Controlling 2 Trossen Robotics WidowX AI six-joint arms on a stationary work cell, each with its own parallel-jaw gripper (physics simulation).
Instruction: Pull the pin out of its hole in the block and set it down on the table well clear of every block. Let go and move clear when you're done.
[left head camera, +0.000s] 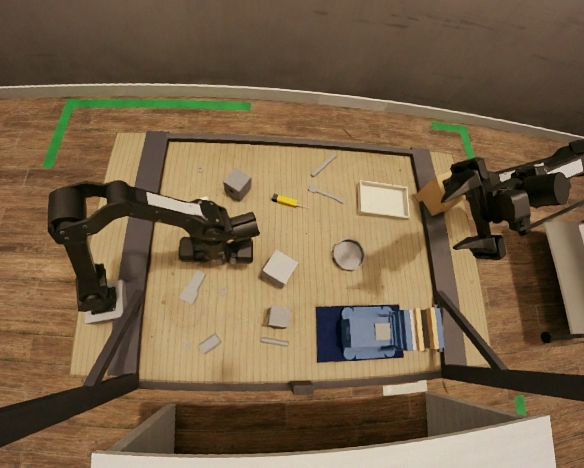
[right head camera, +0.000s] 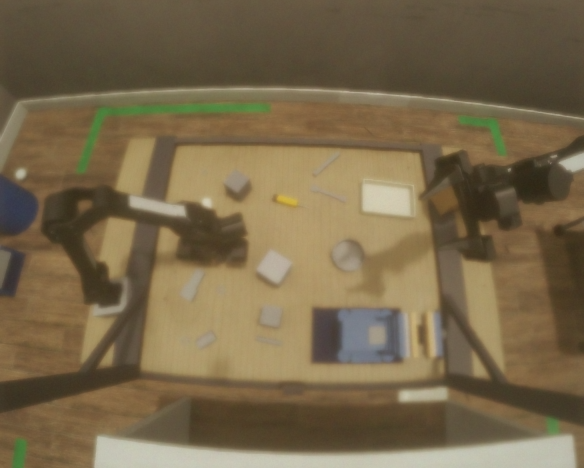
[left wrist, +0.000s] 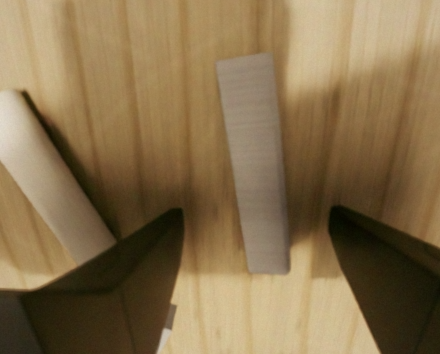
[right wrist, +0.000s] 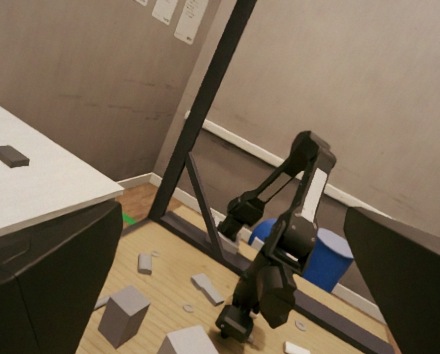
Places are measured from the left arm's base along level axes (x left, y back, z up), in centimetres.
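Pixels of known places: left gripper, fingertip midpoint: (left head camera: 219, 259) (right head camera: 218, 258) (left wrist: 256, 218); right gripper, fingertip midpoint: (left head camera: 448, 225) (right head camera: 427, 225) (right wrist: 235, 216); left arm's base, link origin: (left head camera: 103, 300) (right head camera: 110, 295) (right wrist: 226, 231).
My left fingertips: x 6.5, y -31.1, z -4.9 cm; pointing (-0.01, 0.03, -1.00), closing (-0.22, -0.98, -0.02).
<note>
For each thing: its top centre in the pictures, then the offset to it from my left fingertips.
- pin, top centre: (left wrist: 262, 184) dz +1.3, dx +1.9, dy -0.5 cm
- grey block, top centre: (left head camera: 237, 179) (right head camera: 236, 180) dz +6.9, dx +20.0, dy -9.0 cm
- pale rod, top centre: (left wrist: 39, 200) dz +1.5, dx +3.0, dy +6.6 cm
- flat stepped piece, top centre: (right wrist: 208, 287) (left head camera: 193, 286) (right head camera: 192, 284) dz +1.3, dx -6.5, dy +8.1 cm
- yellow screwdriver, top centre: (left head camera: 291, 201) (right head camera: 291, 201) dz +1.7, dx +12.7, dy -23.9 cm
- round dish, top centre: (right head camera: 349, 254) (left head camera: 349, 253) dz +1.8, dx -6.7, dy -36.7 cm
- white tray, top centre: (right head camera: 389, 197) (left head camera: 385, 198) dz +2.7, dx +8.0, dy -53.5 cm
The pin (left wrist: 256, 165), a grey square-sided bar, lies loose, slightly skewed, between my left fingers on or very near the table. My left gripper (left head camera: 216, 254) (right head camera: 212, 252) (left wrist: 256, 218) is open, low over the table; its fingers stand clear of the pin on both sides. The arm hides the pin in both head views. One grey block (left head camera: 237, 184) (right head camera: 237, 185) stands above the left gripper in the picture, a larger one (left head camera: 280, 269) (right head camera: 274, 268) to its lower right, a smaller one (left head camera: 278, 317) (right head camera: 270, 316) farther down. My right gripper (left head camera: 450, 223) (right head camera: 433, 221) is open and empty, raised at the right side.
A pale rod (left wrist: 50, 175) lies beside the left gripper. A flat stepped piece (left head camera: 192, 287) lies just below it in the picture. A yellow screwdriver (left head camera: 286, 200), a round dish (left head camera: 348, 255), a white tray (left head camera: 384, 217) and a blue holder (left head camera: 367, 325) stand or lie farther right.
</note>
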